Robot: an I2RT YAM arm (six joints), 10 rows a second.
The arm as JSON. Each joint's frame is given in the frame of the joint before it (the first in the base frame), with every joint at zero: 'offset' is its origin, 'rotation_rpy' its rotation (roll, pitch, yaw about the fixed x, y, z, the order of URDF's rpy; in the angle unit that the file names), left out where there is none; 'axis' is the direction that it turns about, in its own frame. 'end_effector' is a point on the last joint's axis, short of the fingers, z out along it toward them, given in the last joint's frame.
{
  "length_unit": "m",
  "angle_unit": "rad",
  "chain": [
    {
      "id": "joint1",
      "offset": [
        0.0,
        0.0,
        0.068
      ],
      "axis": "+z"
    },
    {
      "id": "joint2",
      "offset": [
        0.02,
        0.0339,
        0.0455
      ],
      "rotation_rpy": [
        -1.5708,
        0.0,
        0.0
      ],
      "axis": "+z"
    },
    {
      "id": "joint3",
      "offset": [
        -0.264,
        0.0,
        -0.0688
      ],
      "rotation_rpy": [
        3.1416,
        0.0,
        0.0
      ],
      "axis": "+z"
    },
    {
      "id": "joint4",
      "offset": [
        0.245,
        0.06,
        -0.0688
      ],
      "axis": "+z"
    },
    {
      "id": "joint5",
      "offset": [
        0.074,
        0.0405,
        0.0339
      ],
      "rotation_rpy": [
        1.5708,
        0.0,
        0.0
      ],
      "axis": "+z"
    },
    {
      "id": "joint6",
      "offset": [
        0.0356,
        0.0,
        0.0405
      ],
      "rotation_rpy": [
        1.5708,
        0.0,
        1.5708
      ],
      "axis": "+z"
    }
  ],
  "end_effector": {
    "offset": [
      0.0,
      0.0,
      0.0
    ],
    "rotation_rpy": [
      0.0,
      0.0,
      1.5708
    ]
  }
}
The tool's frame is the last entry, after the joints.
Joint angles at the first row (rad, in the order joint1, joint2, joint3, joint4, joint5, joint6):
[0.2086 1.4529 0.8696 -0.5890 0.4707 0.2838]
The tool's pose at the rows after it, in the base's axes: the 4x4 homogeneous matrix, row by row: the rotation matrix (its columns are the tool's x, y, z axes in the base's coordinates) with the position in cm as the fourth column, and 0 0 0 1 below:
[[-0.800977 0.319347 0.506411 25.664], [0.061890 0.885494 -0.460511 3.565], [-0.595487 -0.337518 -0.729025 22.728], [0 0 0 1]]
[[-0.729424 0.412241 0.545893 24.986], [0.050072 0.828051 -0.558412 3.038], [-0.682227 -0.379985 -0.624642 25.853], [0 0 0 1]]
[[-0.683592 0.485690 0.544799 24.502], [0.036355 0.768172 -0.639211 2.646], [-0.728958 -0.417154 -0.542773 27.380], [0 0 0 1]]
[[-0.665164 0.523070 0.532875 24.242], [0.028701 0.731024 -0.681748 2.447], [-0.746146 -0.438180 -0.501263 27.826], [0 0 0 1]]
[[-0.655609 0.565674 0.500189 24.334], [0.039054 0.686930 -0.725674 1.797], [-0.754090 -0.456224 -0.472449 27.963], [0 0 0 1]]
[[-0.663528 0.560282 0.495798 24.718], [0.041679 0.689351 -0.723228 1.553], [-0.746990 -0.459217 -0.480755 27.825], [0 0 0 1]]
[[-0.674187 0.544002 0.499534 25.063], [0.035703 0.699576 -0.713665 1.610], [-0.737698 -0.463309 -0.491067 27.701], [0 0 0 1]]
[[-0.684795 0.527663 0.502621 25.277], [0.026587 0.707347 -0.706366 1.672], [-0.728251 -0.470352 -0.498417 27.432], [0 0 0 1]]
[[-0.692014 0.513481 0.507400 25.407], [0.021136 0.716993 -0.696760 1.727], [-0.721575 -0.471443 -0.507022 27.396], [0 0 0 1]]
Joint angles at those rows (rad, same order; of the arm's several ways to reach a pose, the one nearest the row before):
[0.2148 1.3501 0.8988 -0.6212 0.5918 0.2822]
[0.2148 1.2781 0.9433 -0.6503 0.7234 0.2761]
[0.2148 1.2442 0.9618 -0.6580 0.8340 0.2731]
[0.2148 1.2318 0.9633 -0.6596 0.8941 0.2746]
[0.1918 1.2364 0.9679 -0.6612 0.9403 0.2807]
[0.1779 1.2502 0.9725 -0.6505 0.9266 0.2670]
[0.1764 1.2640 0.9787 -0.6443 0.9112 0.2531]
[0.1764 1.2732 0.9756 -0.6336 0.9004 0.2378]
[0.1764 1.2778 0.9787 -0.6320 0.8867 0.2271]

